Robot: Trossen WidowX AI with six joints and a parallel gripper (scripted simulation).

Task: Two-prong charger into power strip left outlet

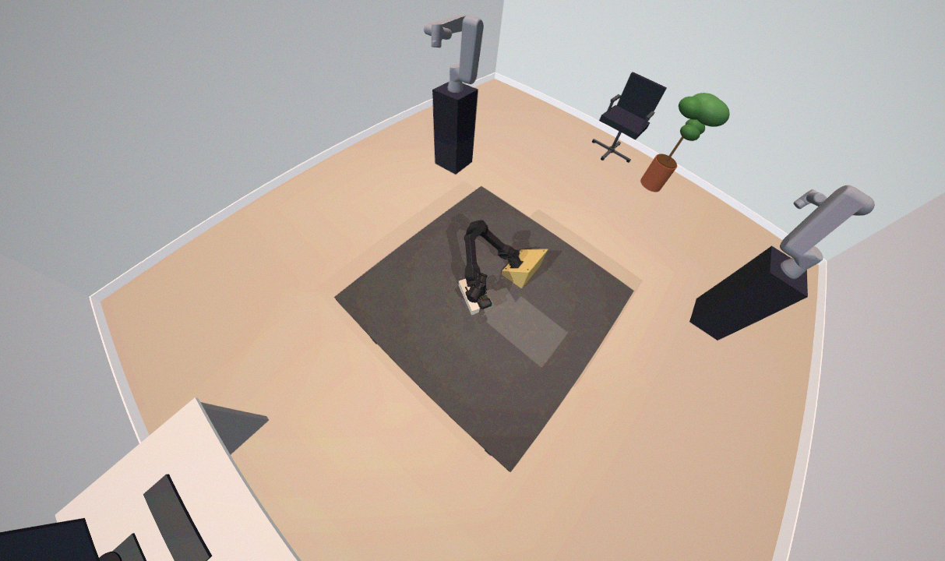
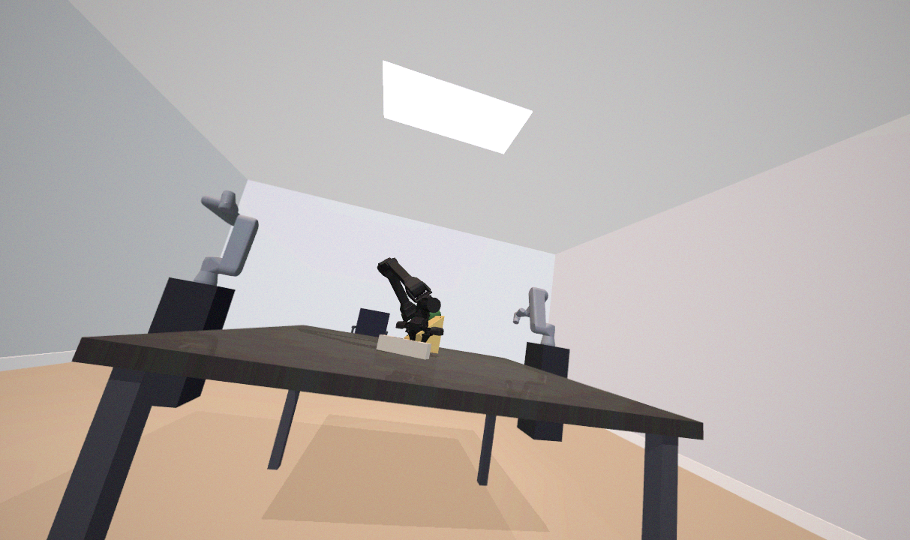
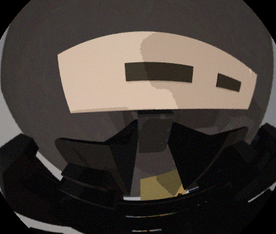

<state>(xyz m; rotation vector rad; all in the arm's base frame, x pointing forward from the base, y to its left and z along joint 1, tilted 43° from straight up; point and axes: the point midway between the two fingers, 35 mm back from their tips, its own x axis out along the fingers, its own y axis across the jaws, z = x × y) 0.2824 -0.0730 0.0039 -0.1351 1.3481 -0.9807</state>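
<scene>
The dark charger lies 1 cm ahead of my gripper tip, 1 cm to the right of it and 1 cm above it.
</scene>
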